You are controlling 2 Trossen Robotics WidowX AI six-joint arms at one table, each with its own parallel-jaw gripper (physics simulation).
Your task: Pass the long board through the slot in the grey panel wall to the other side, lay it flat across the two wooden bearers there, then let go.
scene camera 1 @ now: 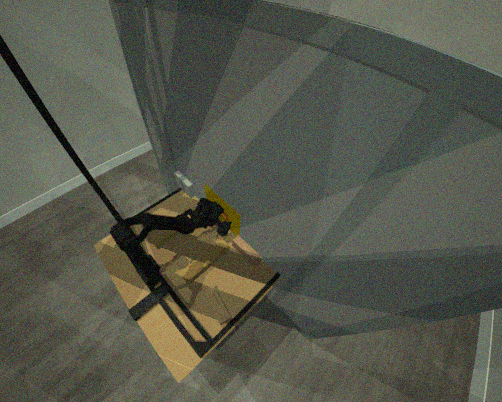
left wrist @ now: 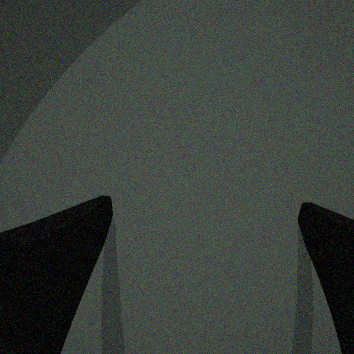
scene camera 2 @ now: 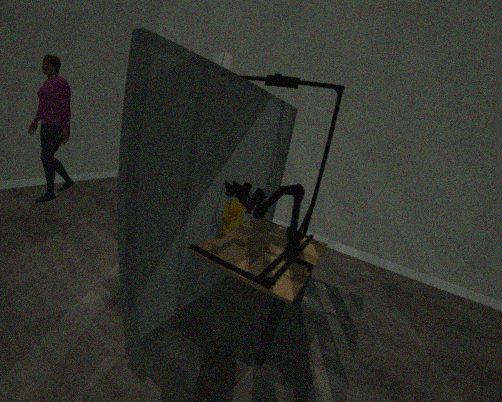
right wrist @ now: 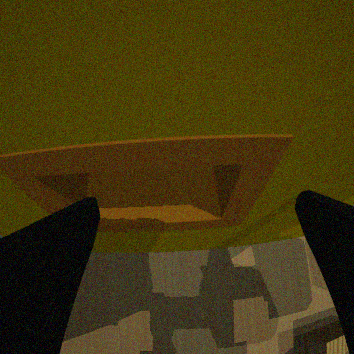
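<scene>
A large grey wall (scene camera 1: 310, 125) (scene camera 2: 165, 150) stands along the table edge. A yellow panel (scene camera 1: 214, 196) (scene camera 2: 229, 207) (right wrist: 175, 65) stands upright at that edge; its orange slot frame (right wrist: 150, 157) shows in the right wrist view. My right gripper (scene camera 1: 226, 223) (right wrist: 200, 204) is open and empty, close to the yellow panel, with the slot ahead and partly behind one finger. My left gripper (scene camera 2: 226, 188) (left wrist: 209, 210) is open and empty, raised above the yellow panel; a plain grey surface fills most of its wrist view. I cannot make out the long board or the bearers surely.
The wooden table (scene camera 1: 172, 361) (scene camera 2: 286, 292) (right wrist: 177, 275) carries patchy shadows and dark rails (scene camera 1: 187, 320). A tall black pole (scene camera 1: 65, 140) (scene camera 2: 327, 150) rises from it. A small white object (scene camera 1: 183, 178) is near the table's far corner. A person (scene camera 2: 55, 102) is at the far left.
</scene>
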